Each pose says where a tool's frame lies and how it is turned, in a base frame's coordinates. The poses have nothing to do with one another.
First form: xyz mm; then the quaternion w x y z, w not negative.
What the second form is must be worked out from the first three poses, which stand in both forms.
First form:
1: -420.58 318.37 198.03 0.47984 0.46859 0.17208 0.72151
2: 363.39 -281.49 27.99 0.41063 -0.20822 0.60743 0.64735
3: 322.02 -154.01 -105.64 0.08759 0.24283 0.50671 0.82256
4: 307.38 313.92 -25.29 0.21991 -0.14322 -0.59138 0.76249
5: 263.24 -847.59 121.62 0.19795 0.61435 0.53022 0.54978
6: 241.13 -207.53 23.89 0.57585 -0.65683 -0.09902 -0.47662
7: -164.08 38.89 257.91 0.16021 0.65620 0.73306 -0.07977
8: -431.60 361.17 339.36 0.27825 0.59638 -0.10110 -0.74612
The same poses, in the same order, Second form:
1: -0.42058 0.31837 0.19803 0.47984 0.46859 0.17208 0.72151
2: 0.36339 -0.28149 0.02799 0.41063 -0.20822 0.60743 0.64735
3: 0.32202 -0.15401 -0.10564 0.08759 0.24283 0.50671 0.82256
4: 0.30738 0.31392 -0.02529 0.21991 -0.14322 -0.59138 0.76249
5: 0.26324 -0.84759 0.12162 0.19795 0.61435 0.53022 0.54978
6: 0.24113 -0.20753 0.02389 0.57585 -0.65683 -0.09902 -0.47662
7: -0.16408 0.03889 0.25791 0.16021 0.65620 0.73306 -0.07977
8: -0.43160 0.36117 0.33936 0.27825 0.59638 -0.10110 -0.74612
